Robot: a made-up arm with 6 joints.
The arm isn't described. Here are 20 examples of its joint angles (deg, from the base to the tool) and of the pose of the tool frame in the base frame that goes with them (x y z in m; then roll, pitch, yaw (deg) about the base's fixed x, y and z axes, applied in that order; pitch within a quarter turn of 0, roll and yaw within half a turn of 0).
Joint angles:
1: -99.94 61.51 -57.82 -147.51 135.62 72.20
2: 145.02 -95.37 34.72 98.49 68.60 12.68
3: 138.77 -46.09 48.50 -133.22 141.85 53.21
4: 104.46 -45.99 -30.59 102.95 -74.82 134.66
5: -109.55 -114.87 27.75 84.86 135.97 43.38
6: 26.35 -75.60 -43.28 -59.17 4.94 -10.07
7: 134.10 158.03 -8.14 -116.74 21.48 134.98
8: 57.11 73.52 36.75 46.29 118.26 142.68
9: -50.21 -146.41 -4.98 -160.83 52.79 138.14
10: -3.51 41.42 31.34 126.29 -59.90 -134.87
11: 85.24 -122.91 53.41 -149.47 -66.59 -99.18
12: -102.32 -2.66 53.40 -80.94 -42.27 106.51
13: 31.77 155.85 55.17 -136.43 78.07 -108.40
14: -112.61 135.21 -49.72 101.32 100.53 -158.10
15: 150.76 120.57 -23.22 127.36 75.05 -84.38
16: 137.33 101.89 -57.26 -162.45 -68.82 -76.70
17: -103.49 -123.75 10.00 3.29 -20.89 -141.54
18: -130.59 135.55 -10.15 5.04 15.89 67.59
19: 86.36 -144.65 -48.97 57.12 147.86 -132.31
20: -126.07 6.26 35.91 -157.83 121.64 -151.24
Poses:
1: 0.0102 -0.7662 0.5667 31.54 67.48 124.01
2: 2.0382 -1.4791 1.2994 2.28 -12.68 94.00
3: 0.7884 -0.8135 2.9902 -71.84 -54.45 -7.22
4: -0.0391 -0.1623 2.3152 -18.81 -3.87 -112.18
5: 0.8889 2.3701 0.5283 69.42 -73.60 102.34
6: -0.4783 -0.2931 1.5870 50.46 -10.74 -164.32
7: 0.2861 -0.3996 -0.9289 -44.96 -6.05 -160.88
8: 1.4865 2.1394 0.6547 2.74 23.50 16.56
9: -0.9693 1.4584 0.0808 32.41 32.15 72.85
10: 2.2184 0.0045 1.8869 98.95 0.26 86.31
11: -0.3395 -2.4488 -0.0649 159.88 -67.56 -52.84
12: -0.1757 -0.6371 3.1862 143.09 60.84 72.34
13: 0.2740 0.3068 -1.8913 12.76 -45.70 96.29
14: 0.0491 -0.0551 -0.5224 -127.91 55.73 151.52
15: -0.5697 0.1882 -0.8878 -1.65 -13.67 129.44
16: -0.5152 0.2807 0.0377 -157.58 -40.66 -18.61
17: 0.3616 2.1579 0.5490 76.58 52.96 160.24
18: -0.2984 -0.0661 -1.1238 -73.53 -71.31 -34.50
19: -0.0288 -1.1885 0.4590 -156.75 -20.48 -10.54
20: -0.5696 -1.0324 2.8440 -129.18 -25.85 -32.95
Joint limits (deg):
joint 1: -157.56..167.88
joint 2: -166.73..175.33
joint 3: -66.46..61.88
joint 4: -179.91..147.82
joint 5: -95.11..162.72
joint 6: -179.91..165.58
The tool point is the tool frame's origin. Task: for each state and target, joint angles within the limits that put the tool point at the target. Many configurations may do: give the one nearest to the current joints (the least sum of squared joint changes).
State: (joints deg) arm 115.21 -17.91 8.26 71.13 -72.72 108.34
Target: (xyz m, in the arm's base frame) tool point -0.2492 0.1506 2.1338
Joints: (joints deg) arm 143.02 -30.76 -39.76 90.75 -74.25 108.78
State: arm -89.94 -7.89 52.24 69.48 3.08 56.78
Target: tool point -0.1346 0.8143 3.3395
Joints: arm -84.80 -24.49 61.53 68.97 3.32 56.90
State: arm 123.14 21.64 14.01 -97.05 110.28 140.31
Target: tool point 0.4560 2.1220 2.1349
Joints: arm 77.98 38.62 53.46 -92.57 110.15 139.12
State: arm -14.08 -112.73 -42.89 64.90 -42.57 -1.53
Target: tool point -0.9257 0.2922 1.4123
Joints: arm -20.28 -95.93 -50.65 65.66 -42.26 -1.75
